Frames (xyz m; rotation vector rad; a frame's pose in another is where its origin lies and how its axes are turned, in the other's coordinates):
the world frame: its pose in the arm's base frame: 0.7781 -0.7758 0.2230 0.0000 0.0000 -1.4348
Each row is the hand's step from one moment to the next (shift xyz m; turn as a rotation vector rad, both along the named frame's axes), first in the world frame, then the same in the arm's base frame.
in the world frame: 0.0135 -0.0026 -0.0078 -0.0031 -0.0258 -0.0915
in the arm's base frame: -0.0007 -0.0137 -0.0078 -0.0260 -0.0004 -0.0915
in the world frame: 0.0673 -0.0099 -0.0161 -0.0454 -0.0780 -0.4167
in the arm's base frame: -0.0007 -0.0680 -0.0161 -0.0834 0.0344 -0.4167
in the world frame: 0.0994 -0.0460 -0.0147 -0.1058 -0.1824 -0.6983
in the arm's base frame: -0.0321 -0.1047 -0.0147 -0.1951 0.0801 -0.6983
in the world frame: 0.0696 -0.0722 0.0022 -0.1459 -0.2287 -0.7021
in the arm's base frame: -0.0621 -0.0787 0.0022 -0.2464 0.1135 -0.7021
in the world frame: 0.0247 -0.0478 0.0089 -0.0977 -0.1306 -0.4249
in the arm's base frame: -0.0440 -0.0310 0.0089 -0.1426 0.0791 -0.4249
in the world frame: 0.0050 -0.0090 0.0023 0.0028 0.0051 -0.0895
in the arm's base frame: -0.0082 -0.0062 0.0023 0.0054 -0.0021 -0.0895
